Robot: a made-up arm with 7 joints.
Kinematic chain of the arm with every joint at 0, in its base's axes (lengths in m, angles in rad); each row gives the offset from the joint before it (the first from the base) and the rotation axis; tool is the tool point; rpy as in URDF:
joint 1: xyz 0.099 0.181 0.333 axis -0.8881 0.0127 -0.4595
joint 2: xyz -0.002 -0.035 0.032 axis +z
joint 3: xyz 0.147 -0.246 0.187 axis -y
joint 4: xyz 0 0.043 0.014 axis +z
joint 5: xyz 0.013 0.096 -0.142 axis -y
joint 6: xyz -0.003 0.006 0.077 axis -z
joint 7: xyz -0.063 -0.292 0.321 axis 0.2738 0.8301 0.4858
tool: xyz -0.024 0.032 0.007 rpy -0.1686 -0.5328 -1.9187
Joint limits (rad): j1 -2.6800..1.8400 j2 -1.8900..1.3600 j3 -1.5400..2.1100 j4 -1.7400..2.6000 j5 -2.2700..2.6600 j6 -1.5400..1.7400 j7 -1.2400..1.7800
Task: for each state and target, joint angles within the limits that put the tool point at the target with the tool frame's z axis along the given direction. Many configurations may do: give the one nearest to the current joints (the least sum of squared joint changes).
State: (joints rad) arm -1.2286 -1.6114 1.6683 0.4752 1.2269 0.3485 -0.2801
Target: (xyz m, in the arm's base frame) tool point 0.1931 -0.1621 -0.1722 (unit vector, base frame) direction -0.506 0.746 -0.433
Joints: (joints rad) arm -0.9610 -0.7399 1.6162 0.4641 1.2627 0.1404 -0.4080
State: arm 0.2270 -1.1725 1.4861 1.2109 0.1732 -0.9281 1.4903
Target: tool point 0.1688 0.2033 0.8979 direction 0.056 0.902 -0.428
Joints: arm 0.3226 -1.1029 0.8029 1.1263 -0.2064 -1.0952 0.9373
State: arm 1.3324 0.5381 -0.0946 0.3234 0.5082 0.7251 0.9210
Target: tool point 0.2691 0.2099 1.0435 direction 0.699 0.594 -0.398
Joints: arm 1.1353 0.4433 -0.3753 0.8748 0.4033 0.5828 1.5170
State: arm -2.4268 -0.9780 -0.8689 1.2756 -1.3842 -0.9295 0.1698
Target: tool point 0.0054 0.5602 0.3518 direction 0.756 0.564 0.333
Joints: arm -2.6332 -1.5887 -0.7191 0.6366 -1.3624 -1.3622 0.2052
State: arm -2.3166 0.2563 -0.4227 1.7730 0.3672 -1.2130 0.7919
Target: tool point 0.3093 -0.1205 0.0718 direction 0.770 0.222 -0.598
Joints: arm -2.4883 0.7628 -0.0941 2.0910 -0.3388 -1.5400 0.9939
